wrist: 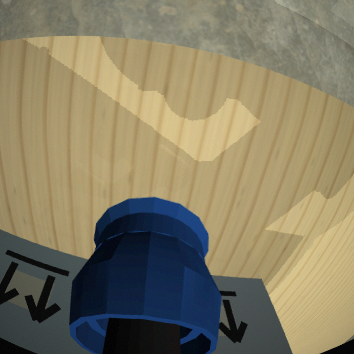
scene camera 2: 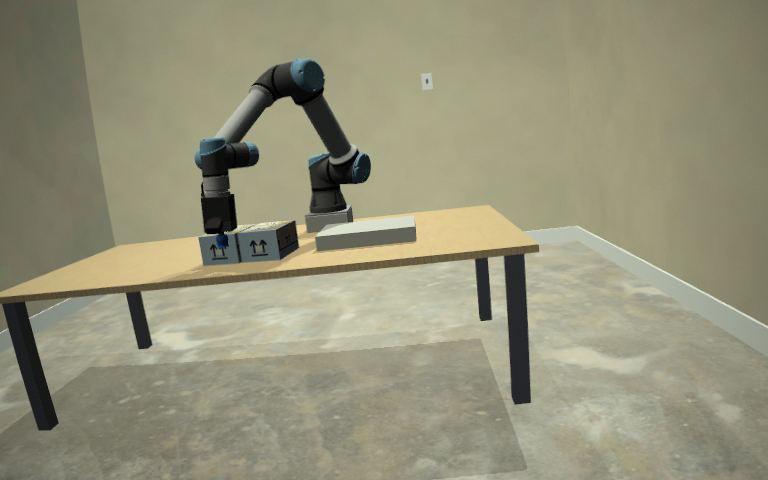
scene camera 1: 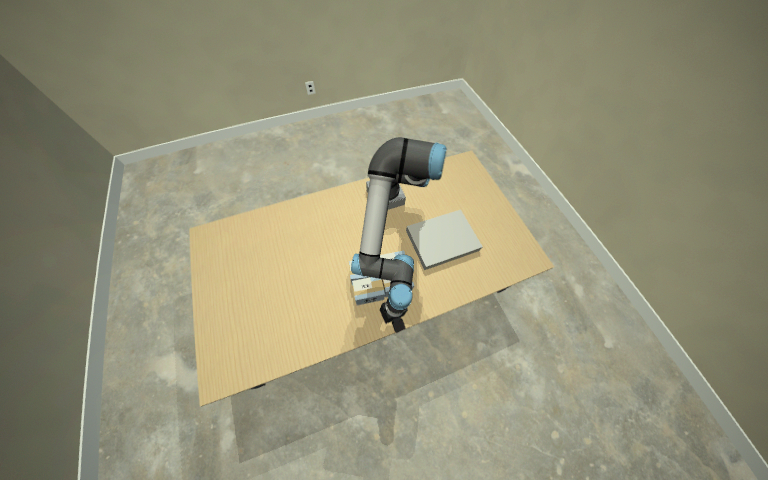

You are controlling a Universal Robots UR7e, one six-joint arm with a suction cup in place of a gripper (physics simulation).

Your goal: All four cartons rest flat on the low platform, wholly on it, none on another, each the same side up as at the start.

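Seen in the pictures: end effector, tool point: (wrist: 150,247) (scene camera 2: 222,246); arm's base, origin of the base link: (scene camera 2: 328,210).
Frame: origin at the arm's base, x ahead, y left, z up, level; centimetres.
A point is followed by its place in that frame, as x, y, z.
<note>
Blue-grey cartons stand close together on the table, left of the platform and partly hidden by the arm. In scene camera 2 a left carton (scene camera 2: 209,257) {52.8, -32.8, -4.6} and a right carton (scene camera 2: 266,250) {55.1, -13.1, -3.9} show faces with upright double arrows. A labelled carton (scene camera 1: 368,287) {49.1, -28.3, 2.4} shows beside the wrist in scene camera 1. In the wrist view a carton face (wrist: 25,312) {54.6, -16.2, -0.7} is at the lower left. The low grey platform (scene camera 1: 447,240) {39.4, 18.0, -2.4} (scene camera 2: 368,235) {48.7, 18.5, -3.8} carries no carton. My gripper (scene camera 2: 222,242) (wrist: 151,215), a blue suction cup, is off and holds nothing; it hangs in front of the arrow faces. Whether it touches them is unclear.
The wooden table (scene camera 1: 254,294) {30.0, -78.9, -7.3} (scene camera 2: 152,254) {18.3, -70.3, -7.3} has its front edge close to the cup. The arm's base stands on a grey block (scene camera 2: 328,219) {8.5, 0.7, -2.7} behind the cartons and platform. The forearm and wrist pass over the cartons.
</note>
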